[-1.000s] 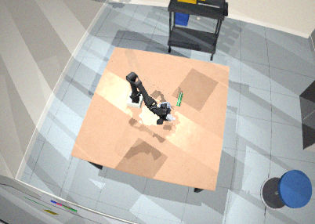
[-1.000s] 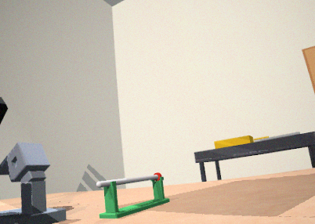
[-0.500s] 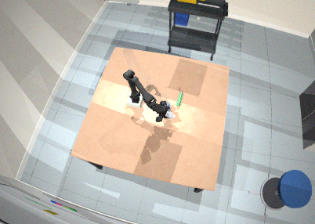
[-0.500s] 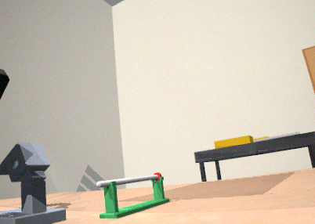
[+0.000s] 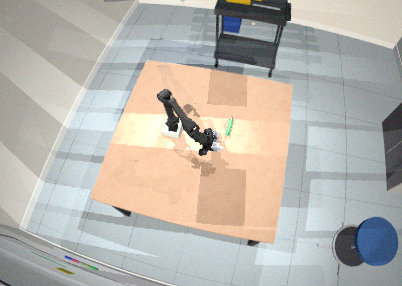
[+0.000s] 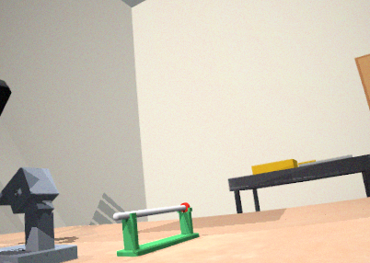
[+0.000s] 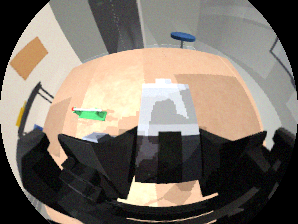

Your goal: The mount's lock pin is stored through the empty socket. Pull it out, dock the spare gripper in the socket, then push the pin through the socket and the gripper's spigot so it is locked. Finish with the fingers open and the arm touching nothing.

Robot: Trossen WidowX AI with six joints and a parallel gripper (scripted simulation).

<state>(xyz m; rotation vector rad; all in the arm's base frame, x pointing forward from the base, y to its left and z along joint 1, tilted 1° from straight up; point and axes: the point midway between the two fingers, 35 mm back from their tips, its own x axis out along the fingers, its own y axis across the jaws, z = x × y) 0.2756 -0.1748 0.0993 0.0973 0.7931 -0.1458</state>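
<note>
Right now my gripper tip is 130 mm to the right of the socket, 80 mm above it and 20 mm past it. From my gripper tip the other things lie so: spare gripper 10 mm ahead, 10 mm above; green cradle 230 mm to the left, 110 mm below, 110 mm ahead.
</note>
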